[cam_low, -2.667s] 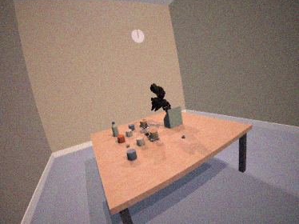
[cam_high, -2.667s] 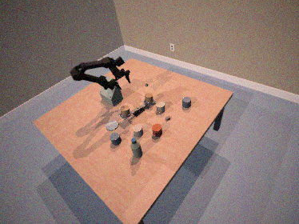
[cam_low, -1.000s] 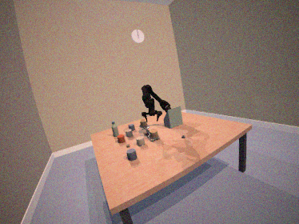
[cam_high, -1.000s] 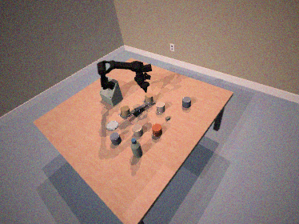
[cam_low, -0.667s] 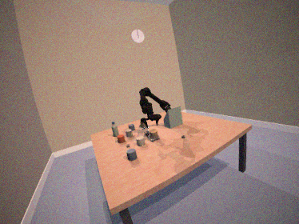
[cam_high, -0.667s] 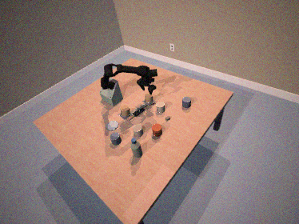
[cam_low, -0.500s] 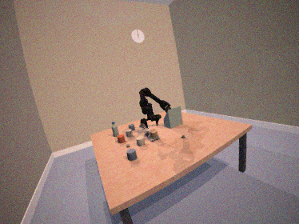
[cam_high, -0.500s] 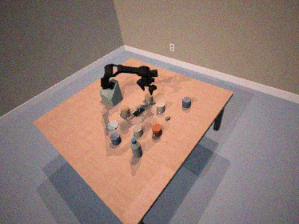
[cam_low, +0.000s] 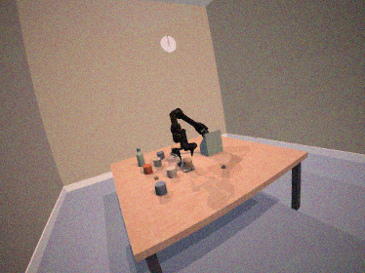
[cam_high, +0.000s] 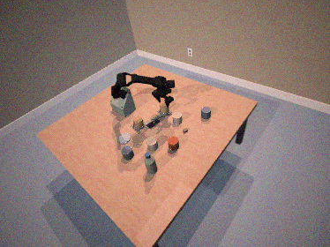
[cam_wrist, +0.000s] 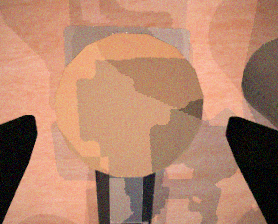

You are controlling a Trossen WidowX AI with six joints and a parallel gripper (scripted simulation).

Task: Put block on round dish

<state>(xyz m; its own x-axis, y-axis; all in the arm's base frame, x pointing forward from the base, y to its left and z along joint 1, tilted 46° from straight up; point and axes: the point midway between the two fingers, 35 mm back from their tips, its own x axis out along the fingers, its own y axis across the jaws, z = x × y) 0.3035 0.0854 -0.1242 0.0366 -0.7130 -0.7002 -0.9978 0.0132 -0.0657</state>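
The tan cup lies 40 mm below my gripper tip and 20 mm to the left of it. From my gripper tip the other things lie so: dark block: 250 mm ahead, 90 mm below, 60 mm to the right; balance: 140 mm to the right, 70 mm below; orange cylinder: 260 mm ahead, 220 mm to the right, 60 mm below.
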